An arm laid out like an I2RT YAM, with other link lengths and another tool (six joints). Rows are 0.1 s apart.
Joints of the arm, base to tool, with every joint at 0 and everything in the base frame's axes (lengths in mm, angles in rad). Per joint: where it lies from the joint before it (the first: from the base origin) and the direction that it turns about. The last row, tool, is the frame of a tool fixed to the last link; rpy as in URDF.
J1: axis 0 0 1 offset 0 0 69.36
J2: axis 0 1 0 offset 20.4 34.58 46.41
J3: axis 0 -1 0 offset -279.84 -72.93 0
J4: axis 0 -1 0 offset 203.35 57.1 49.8
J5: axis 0 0 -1 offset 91.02 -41.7 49.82
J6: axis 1 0 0 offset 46.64 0 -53.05
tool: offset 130 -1 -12 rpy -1.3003 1.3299 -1.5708
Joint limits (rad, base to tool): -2.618..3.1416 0..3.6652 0..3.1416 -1.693..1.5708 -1.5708..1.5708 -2.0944..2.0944
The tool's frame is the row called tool.
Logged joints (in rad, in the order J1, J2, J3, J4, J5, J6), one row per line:
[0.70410 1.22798 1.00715 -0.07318 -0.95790 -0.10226]
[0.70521 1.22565 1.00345 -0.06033 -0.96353 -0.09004]
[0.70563 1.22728 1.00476 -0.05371 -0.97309 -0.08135]
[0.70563 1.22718 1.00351 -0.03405 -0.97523 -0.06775]
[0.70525 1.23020 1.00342 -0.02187 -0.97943 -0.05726]
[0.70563 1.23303 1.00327 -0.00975 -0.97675 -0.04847]
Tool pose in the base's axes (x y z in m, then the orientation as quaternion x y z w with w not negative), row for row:
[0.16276 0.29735 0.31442 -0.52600 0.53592 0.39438 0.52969]
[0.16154 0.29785 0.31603 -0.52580 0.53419 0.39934 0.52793]
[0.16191 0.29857 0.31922 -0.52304 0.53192 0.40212 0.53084]
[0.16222 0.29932 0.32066 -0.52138 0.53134 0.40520 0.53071]
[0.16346 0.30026 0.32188 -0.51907 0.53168 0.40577 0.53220]
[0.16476 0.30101 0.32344 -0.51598 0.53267 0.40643 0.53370]
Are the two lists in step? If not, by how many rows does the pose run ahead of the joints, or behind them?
The pose runs 1 row ahead of the joints: the pose in row i belongs to the joints in row i + 1.
